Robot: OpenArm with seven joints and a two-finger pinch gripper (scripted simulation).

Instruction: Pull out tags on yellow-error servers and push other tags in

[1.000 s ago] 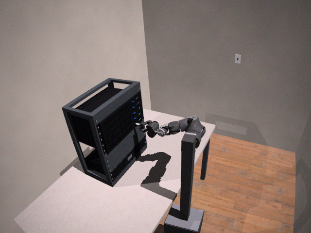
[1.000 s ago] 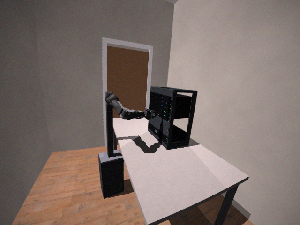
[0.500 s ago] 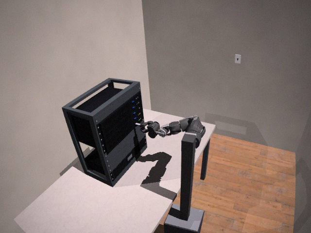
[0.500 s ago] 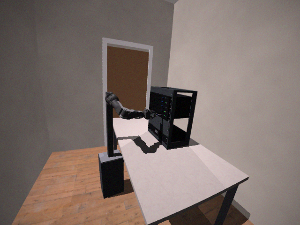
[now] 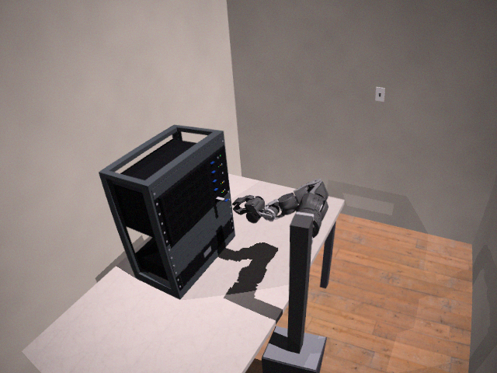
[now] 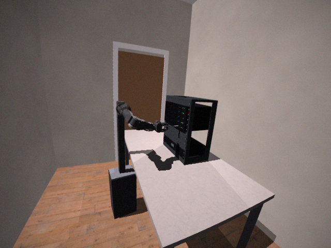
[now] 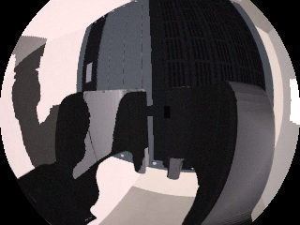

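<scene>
Right now my hand is 9 cm short of the white information tag and 1 cm to the left of it.
</scene>
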